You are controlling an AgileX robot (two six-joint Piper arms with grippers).
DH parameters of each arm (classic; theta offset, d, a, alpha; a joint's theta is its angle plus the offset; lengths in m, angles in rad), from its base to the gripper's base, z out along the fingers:
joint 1: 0 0.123 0 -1.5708
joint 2: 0.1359 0 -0.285 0
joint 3: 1.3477 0 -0.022 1.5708
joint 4: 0 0.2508 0 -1.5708
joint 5: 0 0 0.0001 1.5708
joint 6: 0 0.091 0 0
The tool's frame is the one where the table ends.
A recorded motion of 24 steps. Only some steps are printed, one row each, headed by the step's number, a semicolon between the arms.
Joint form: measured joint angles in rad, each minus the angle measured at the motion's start. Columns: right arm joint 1, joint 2, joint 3, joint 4, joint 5, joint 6; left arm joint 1, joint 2, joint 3, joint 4, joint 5, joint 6.
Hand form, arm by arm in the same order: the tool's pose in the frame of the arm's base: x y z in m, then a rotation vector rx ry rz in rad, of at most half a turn. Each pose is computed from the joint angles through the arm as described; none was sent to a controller.
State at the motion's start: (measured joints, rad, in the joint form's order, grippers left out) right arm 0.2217 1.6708 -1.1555 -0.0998 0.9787 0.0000; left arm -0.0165 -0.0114 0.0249 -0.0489 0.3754 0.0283
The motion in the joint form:
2: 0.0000 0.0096 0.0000 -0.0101 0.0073 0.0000; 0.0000 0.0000 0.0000 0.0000 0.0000 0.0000
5: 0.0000 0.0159 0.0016 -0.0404 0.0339 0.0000; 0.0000 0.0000 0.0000 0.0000 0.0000 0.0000
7: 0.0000 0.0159 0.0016 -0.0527 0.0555 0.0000; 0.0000 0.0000 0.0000 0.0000 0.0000 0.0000
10: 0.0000 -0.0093 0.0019 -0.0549 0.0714 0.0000; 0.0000 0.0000 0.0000 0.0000 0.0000 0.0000
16: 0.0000 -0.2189 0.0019 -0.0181 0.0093 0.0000; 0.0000 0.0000 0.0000 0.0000 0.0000 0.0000
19: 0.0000 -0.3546 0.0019 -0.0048 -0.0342 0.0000; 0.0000 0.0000 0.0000 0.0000 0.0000 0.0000
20: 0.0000 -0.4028 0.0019 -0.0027 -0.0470 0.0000; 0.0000 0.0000 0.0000 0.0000 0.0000 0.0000
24: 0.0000 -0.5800 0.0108 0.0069 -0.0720 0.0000; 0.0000 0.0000 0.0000 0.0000 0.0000 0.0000
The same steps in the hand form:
2: 0.3132 0.0621 0.2235 -0.4098 2.9544 -0.1182; 0.0525 -0.0025 0.1717 0.0117 1.8722 -0.0400
5: 0.3119 0.0592 0.2210 -0.4342 2.9803 -0.1657; 0.0525 -0.0025 0.1717 0.0117 1.8722 -0.0400
7: 0.3103 0.0577 0.2210 -0.4436 2.9981 -0.1878; 0.0525 -0.0025 0.1717 0.0117 1.8722 -0.0400
10: 0.3064 0.0566 0.2287 -0.4396 2.9891 -0.1908; 0.0525 -0.0025 0.1717 0.0117 1.8722 -0.0400
16: 0.2827 0.0545 0.2926 -0.3688 2.7342 -0.0945; 0.0525 -0.0025 0.1717 0.0117 1.8722 -0.0400
19: 0.2608 0.0509 0.3319 -0.3337 2.5615 -0.0504; 0.0525 -0.0025 0.1717 0.0117 1.8722 -0.0400
20: 0.2515 0.0490 0.3450 -0.3231 2.5021 -0.0393; 0.0525 -0.0025 0.1717 0.0117 1.8722 -0.0400
24: 0.2108 0.0407 0.3855 -0.2882 2.3139 -0.0033; 0.0525 -0.0025 0.1717 0.0117 1.8722 -0.0400

